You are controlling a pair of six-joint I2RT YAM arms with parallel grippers.
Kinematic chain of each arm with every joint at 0, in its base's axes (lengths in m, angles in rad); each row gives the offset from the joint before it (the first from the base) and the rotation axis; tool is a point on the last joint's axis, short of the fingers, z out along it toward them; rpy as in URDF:
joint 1: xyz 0 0 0.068 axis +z
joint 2: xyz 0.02 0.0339 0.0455 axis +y
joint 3: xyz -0.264 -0.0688 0 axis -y
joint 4: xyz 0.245 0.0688 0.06 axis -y
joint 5: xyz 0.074 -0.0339 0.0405 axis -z
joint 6: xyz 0.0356 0 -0.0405 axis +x
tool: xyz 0 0 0 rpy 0 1.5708 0
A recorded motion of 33 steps. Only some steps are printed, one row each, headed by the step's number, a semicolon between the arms.
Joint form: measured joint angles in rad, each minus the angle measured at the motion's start. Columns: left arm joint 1, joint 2, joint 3, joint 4, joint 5, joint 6; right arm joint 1, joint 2, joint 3, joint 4, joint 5, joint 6.
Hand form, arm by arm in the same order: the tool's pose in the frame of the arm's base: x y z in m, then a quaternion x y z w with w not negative. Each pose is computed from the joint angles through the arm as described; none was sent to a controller.
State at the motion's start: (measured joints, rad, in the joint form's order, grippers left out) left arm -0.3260 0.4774 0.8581 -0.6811 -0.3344 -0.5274; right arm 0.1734 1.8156 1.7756 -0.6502 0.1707 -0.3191
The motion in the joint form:
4: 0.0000 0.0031 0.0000 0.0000 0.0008 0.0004; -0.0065 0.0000 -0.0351 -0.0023 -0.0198 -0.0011
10: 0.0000 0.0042 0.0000 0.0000 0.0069 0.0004; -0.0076 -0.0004 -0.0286 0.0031 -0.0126 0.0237
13: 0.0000 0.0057 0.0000 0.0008 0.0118 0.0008; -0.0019 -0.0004 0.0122 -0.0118 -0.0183 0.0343
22: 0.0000 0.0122 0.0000 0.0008 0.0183 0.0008; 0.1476 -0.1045 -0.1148 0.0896 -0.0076 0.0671
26: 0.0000 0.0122 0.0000 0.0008 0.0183 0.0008; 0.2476 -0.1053 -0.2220 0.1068 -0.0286 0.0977
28: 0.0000 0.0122 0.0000 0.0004 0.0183 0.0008; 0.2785 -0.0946 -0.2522 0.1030 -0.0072 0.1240
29: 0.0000 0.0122 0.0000 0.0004 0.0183 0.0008; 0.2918 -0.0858 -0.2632 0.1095 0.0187 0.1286
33: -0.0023 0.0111 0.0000 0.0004 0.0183 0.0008; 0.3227 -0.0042 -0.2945 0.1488 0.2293 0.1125
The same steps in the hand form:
4: 0.0930 -0.0191 0.3495 -0.17754 0.78082 -0.11973 0.58692; 0.4095 0.0636 0.3385 -0.18947 0.89043 -0.09982 0.40159
10: 0.0932 -0.0194 0.3494 -0.17577 0.78172 -0.12183 0.58581; 0.4100 0.0629 0.3412 -0.17543 0.89054 -0.09848 0.40801
13: 0.0936 -0.0197 0.3493 -0.17420 0.78243 -0.12344 0.58500; 0.4095 0.0654 0.3535 -0.17234 0.88581 -0.09282 0.42075
22: 0.0950 -0.0205 0.3488 -0.17213 0.78496 -0.12457 0.58197; 0.3757 0.1188 0.3599 -0.21376 0.85867 -0.05634 0.46242
26: 0.0950 -0.0205 0.3488 -0.17213 0.78496 -0.12457 0.58197; 0.3595 0.1554 0.3256 -0.25713 0.86763 -0.02214 0.42498
28: 0.0950 -0.0204 0.3488 -0.17211 0.78508 -0.12449 0.58184; 0.3550 0.1659 0.3113 -0.25911 0.87593 -0.02296 0.40630
29: 0.0950 -0.0204 0.3488 -0.17211 0.78508 -0.12449 0.58184; 0.3543 0.1704 0.3050 -0.25908 0.87778 -0.03217 0.40167
33: 0.0947 -0.0206 0.3488 -0.17125 0.78495 -0.12539 0.58207; 0.3637 0.1811 0.2683 -0.24716 0.88277 -0.13226 0.37701

